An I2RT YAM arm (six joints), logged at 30 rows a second.
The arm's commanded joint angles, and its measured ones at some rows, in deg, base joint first. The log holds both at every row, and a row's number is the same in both.
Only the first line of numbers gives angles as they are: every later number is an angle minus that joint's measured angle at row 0.
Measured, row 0:
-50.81, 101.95, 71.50, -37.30, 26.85, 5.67
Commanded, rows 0 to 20:
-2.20, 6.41, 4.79, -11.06, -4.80, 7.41
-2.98, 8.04, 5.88, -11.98, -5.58, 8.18
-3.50, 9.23, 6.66, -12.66, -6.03, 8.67
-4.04, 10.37, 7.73, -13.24, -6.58, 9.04
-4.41, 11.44, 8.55, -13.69, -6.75, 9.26
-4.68, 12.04, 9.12, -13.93, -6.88, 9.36
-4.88, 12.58, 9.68, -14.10, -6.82, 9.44
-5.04, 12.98, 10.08, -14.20, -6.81, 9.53
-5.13, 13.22, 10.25, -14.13, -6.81, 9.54
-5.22, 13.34, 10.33, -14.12, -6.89, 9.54
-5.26, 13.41, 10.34, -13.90, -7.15, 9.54
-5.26, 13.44, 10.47, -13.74, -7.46, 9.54
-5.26, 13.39, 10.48, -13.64, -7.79, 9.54
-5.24, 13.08, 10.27, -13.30, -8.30, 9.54
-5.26, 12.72, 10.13, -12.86, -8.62, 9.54
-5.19, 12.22, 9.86, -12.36, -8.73, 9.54
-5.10, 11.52, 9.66, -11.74, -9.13, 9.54
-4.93, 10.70, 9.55, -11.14, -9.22, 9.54
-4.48, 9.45, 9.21, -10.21, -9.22, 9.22
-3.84, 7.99, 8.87, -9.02, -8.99, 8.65
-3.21, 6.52, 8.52, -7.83, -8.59, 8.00
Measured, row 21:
-4.74, 11.56, 8.79, -10.18, -8.00, 8.74
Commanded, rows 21 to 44:
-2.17, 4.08, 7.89, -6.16, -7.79, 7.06
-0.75, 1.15, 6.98, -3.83, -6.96, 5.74
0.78, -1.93, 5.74, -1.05, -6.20, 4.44
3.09, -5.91, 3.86, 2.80, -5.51, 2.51
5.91, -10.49, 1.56, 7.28, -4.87, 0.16
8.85, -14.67, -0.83, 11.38, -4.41, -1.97
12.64, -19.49, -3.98, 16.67, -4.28, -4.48
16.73, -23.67, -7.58, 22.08, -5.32, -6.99
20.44, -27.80, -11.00, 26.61, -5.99, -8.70
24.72, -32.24, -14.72, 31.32, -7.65, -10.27
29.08, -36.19, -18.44, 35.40, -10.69, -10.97
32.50, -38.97, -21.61, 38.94, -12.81, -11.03
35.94, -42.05, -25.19, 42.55, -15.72, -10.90
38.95, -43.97, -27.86, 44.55, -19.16, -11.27
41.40, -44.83, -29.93, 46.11, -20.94, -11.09
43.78, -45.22, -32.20, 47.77, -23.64, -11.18
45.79, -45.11, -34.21, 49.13, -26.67, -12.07
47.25, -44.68, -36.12, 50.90, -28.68, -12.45
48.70, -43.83, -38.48, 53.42, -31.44, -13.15
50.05, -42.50, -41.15, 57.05, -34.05, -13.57
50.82, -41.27, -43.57, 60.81, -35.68, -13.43
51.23, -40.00, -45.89, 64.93, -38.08, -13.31
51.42, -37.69, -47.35, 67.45, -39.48, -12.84
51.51, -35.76, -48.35, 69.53, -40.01, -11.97
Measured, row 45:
51.11, -38.71, -45.68, 57.05, -32.35, -11.84
